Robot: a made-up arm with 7 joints.
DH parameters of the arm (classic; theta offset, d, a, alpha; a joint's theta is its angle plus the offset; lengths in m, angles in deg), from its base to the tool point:
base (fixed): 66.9 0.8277 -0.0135 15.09
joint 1: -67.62 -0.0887 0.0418 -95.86
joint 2: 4.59 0.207 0.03 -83
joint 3: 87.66 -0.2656 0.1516 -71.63
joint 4: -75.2 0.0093 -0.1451 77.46
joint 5: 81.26 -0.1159 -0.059 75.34
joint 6: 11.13 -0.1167 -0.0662 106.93
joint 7: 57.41 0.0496 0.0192 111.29
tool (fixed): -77.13 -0.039 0 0
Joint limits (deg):
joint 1: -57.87..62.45
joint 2: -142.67..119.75
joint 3: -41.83..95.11
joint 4: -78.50..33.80
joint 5: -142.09..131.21
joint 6: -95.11..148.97
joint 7: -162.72..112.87
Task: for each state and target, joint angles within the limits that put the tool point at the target. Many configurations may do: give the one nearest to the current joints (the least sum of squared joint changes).
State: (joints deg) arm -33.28 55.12 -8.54 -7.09 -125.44 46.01 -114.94
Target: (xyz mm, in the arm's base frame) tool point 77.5 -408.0 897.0
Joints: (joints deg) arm -54.10 54.85 -11.17 2.54 -112.23 35.35 -113.43
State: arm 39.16 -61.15 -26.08 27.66 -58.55 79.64 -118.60
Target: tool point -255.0 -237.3 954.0
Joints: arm 28.41 -66.35 -25.02 30.48 -79.22 95.74 -114.25
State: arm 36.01 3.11 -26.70 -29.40 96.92 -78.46 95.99
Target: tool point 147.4 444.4 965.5
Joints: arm 55.94 15.87 -41.83 -29.08 84.22 -77.28 99.00
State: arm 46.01 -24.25 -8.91 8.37 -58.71 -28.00 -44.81
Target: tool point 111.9 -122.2 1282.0
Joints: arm 46.53 -12.19 -13.46 7.50 -59.13 -26.83 -46.59
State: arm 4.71 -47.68 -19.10 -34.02 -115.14 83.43 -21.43
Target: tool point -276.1 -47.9 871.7
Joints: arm -27.06 -63.09 16.84 -25.25 -110.85 93.00 -26.84
